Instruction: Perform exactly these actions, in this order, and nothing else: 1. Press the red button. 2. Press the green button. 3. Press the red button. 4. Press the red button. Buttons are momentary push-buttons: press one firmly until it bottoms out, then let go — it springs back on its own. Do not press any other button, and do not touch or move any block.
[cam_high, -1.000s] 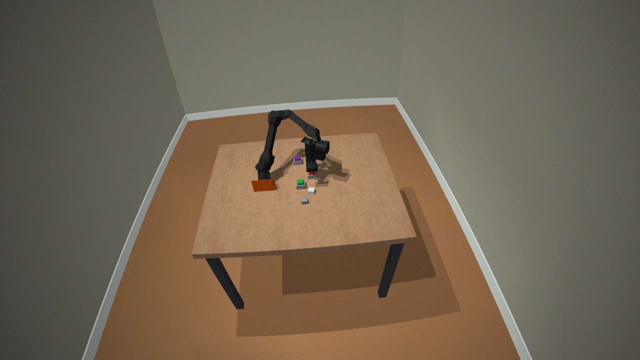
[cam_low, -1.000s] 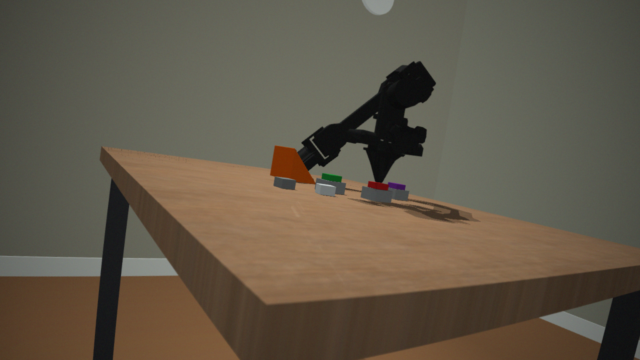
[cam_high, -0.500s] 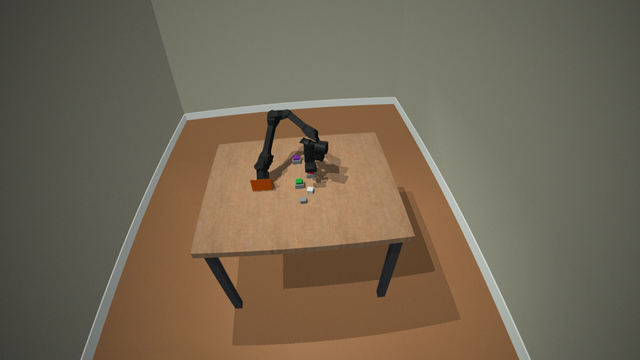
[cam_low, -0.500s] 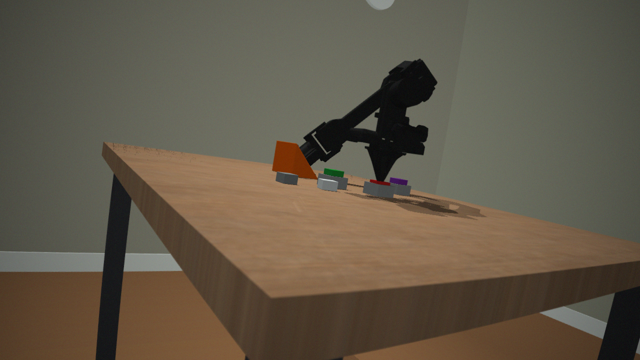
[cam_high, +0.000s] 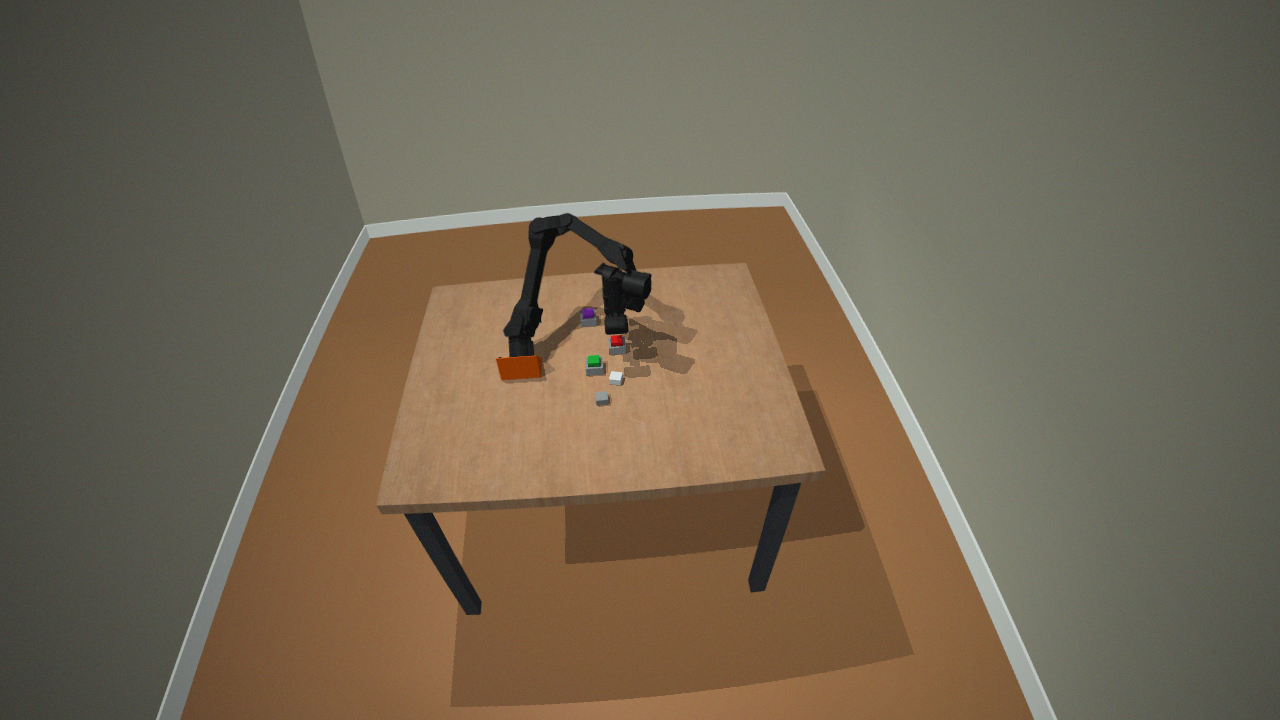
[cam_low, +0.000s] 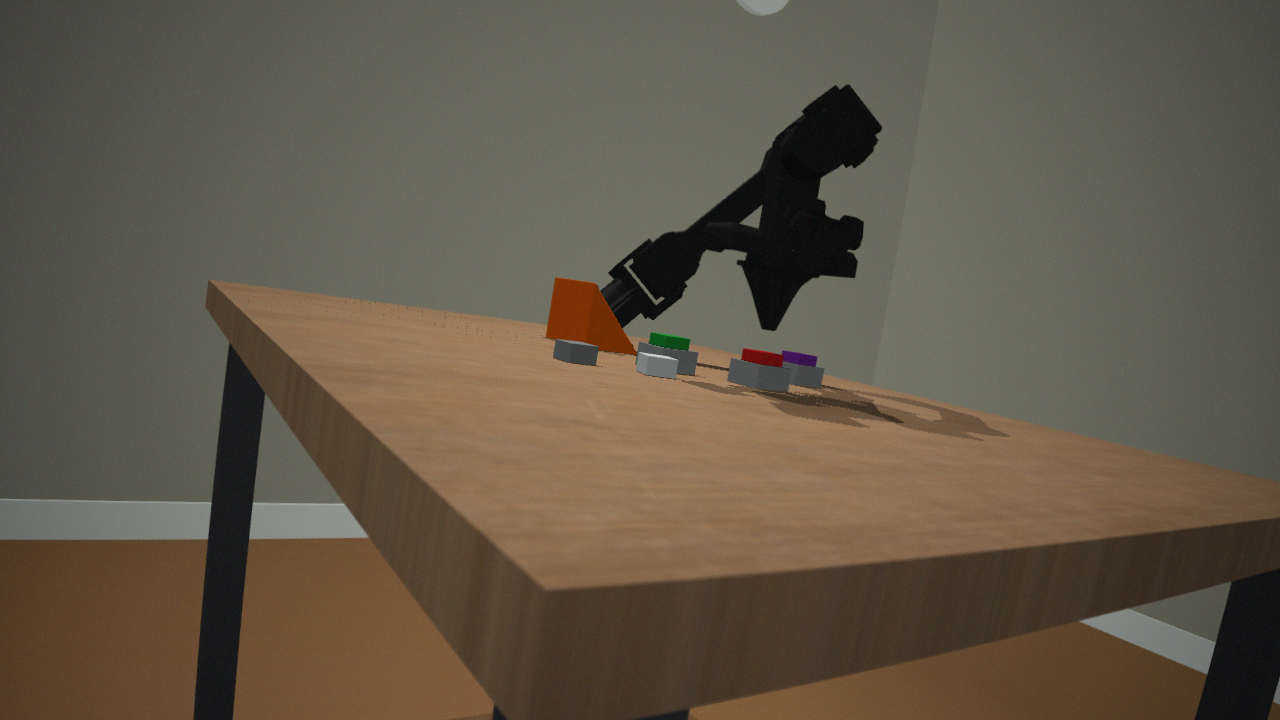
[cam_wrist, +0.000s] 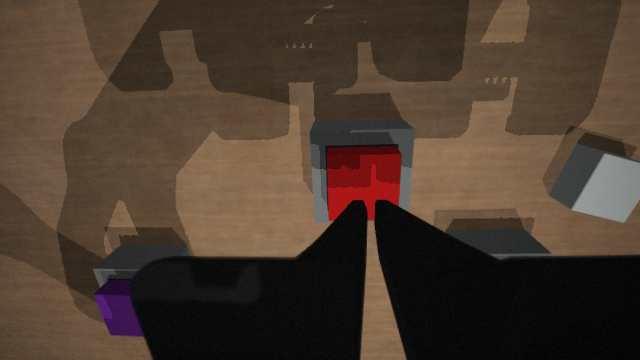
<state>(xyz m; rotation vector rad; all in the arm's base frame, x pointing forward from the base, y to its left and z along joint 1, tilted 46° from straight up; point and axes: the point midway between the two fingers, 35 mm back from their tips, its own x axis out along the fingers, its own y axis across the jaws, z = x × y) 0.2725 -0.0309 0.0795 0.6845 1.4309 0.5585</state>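
My gripper tip is 30 mm above the red button. The rest, counted from my gripper tip: light grey block 20 mm behind, 130 mm to the right, 50 mm below; purple button 70 mm behind, 140 mm to the left, 30 mm below; green button 70 mm behind, 70 mm to the right, 30 mm below.
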